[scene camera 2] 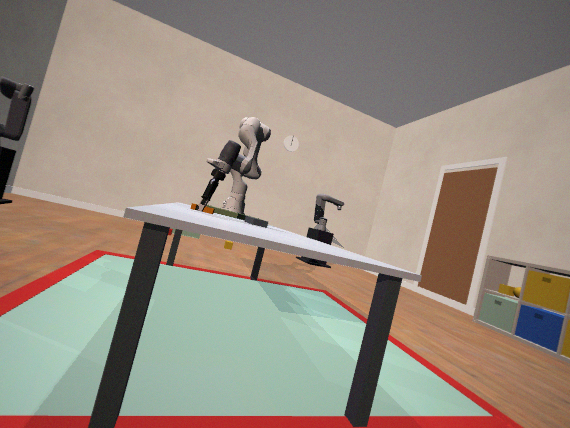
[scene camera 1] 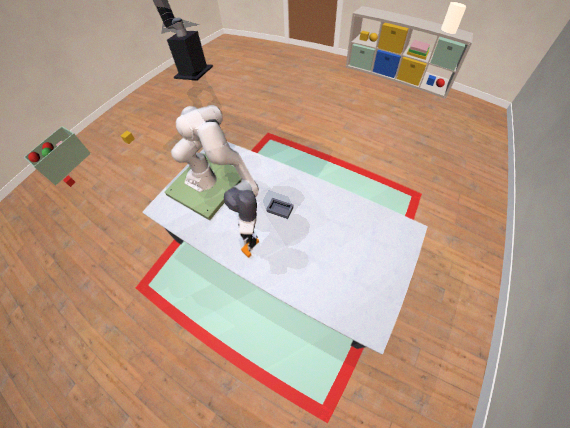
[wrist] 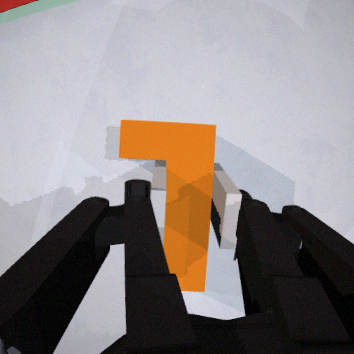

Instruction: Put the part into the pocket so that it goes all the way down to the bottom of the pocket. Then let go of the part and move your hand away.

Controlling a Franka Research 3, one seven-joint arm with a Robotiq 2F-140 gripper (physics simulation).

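The part (scene camera 1: pixel 247 251) (scene camera 2: pixel 208 210) (wrist: pixel 187 142) is a flat orange L-shaped block at the near left of the table (scene camera 1: pixel 350 260) (scene camera 2: pixel 300 246). My gripper (scene camera 1: pixel 252 243) (scene camera 2: pixel 202 206) (wrist: pixel 185 180) points down at it and is shut on its long leg, with one pad on each side. The short leg sticks out beyond the fingers, to the left in the wrist view. The part is at table height; whether it touches the table is hard to tell. The pocket (scene camera 1: pixel 279 215) (scene camera 2: pixel 256 221) is a dark rectangular tray with raised walls, apart from the gripper. Its inside is hidden in scene camera 2.
The arm stands on a green base plate (scene camera 1: pixel 210 214) at the table's left end, left of the pocket. The near table edge runs close to the part. A shelf unit (scene camera 1: pixel 350 47) and a black pedestal (scene camera 1: pixel 189 56) stand on the floor away from the table.
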